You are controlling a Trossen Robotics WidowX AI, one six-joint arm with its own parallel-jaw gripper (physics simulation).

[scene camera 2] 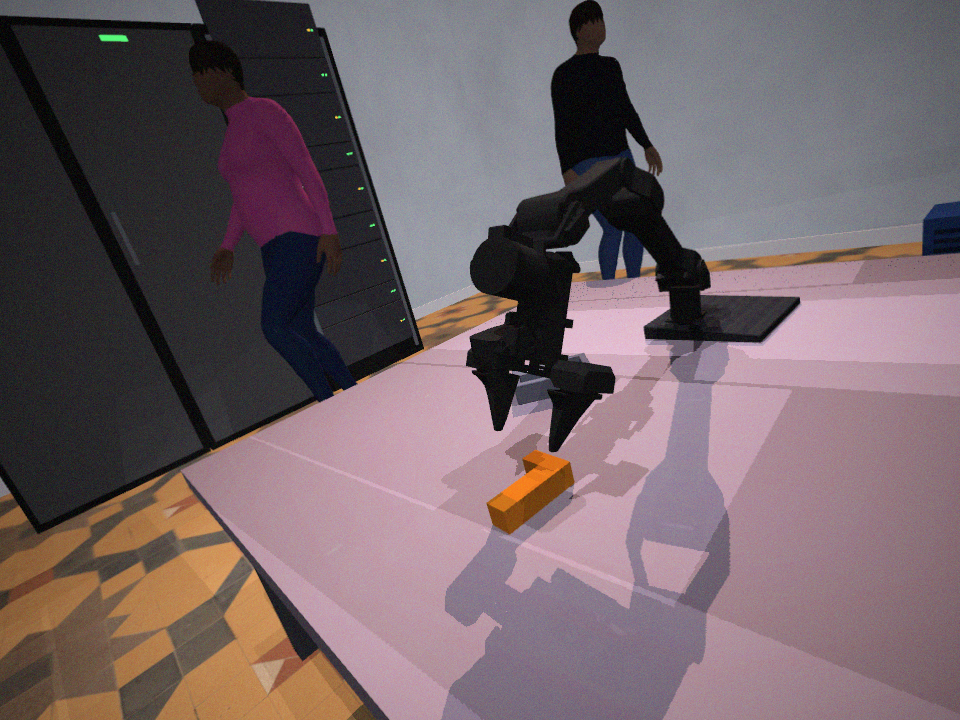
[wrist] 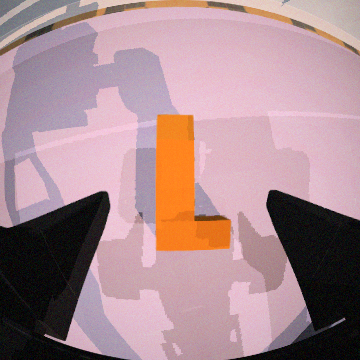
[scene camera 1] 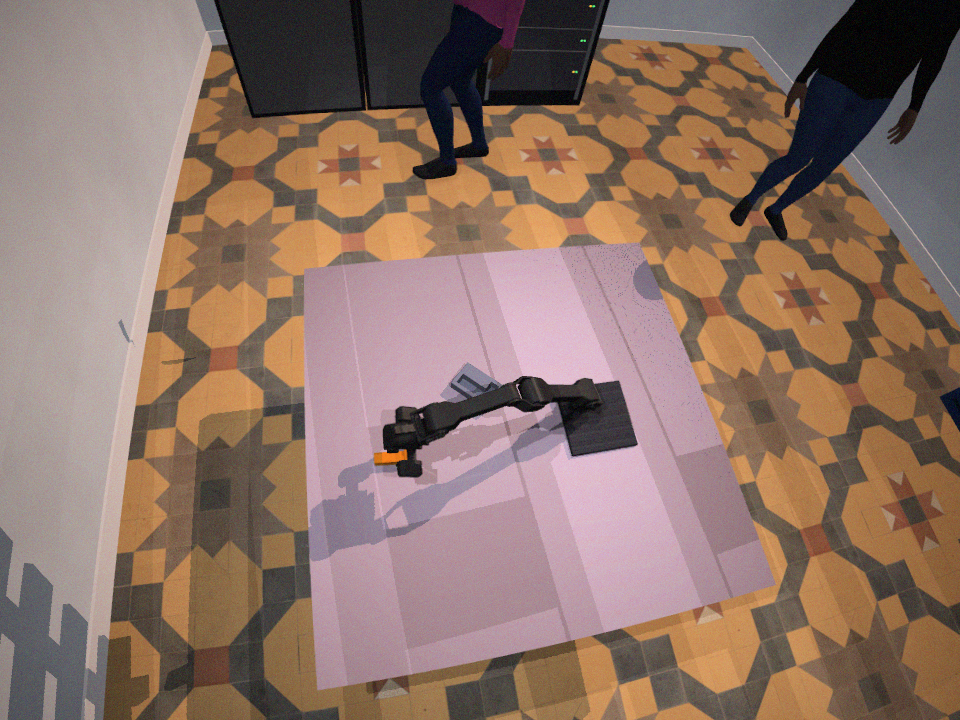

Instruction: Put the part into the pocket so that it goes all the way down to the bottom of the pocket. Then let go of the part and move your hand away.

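Places are measured from the arm's base along level axes (x right, y ahead, z up), in centimetres.
Where they show: gripper, fingertip midpoint: (scene camera 2: 523, 440) (wrist: 189, 198); arm's base at its link origin: (scene camera 2: 685, 316) (scene camera 1: 581, 402).
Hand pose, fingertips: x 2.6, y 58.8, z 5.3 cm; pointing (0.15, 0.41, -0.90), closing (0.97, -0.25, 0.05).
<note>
Each offset is from my fingertips to the top centre of the thing. Level surfaces: height alone.
The orange L-shaped part {dx +1.1, dy +0.9, dz -4.7 cm} (scene camera 1: 386, 458) (scene camera 2: 533, 492) (wrist: 175, 185) lies flat on the table. In the wrist view its long bar points up and its short foot points right at the lower end. My gripper (scene camera 1: 404, 441) (scene camera 2: 526, 439) (wrist: 189, 198) is open and empty, pointing down above the table, with its fingertips higher than the part. In the wrist view the part shows between the two fingers, left of the middle of the gap. The grey block with the pocket {dx +13.3, dy -29.7, dz -4.0 cm} (scene camera 1: 466, 368) (scene camera 2: 531, 392) lies farther back, partly hidden by the arm and gripper.
The arm's dark base plate (scene camera 1: 604, 434) (scene camera 2: 744, 317) stands on the pink table {dz -7.7 cm} (scene camera 1: 403, 317) (scene camera 2: 348, 441). Two people (scene camera 1: 457, 69) (scene camera 2: 267, 170) (scene camera 1: 837, 116) (scene camera 2: 593, 108) stand beyond the table, near dark cabinets (scene camera 1: 302, 58) (scene camera 2: 100, 193). Arm shadows cross the table.
</note>
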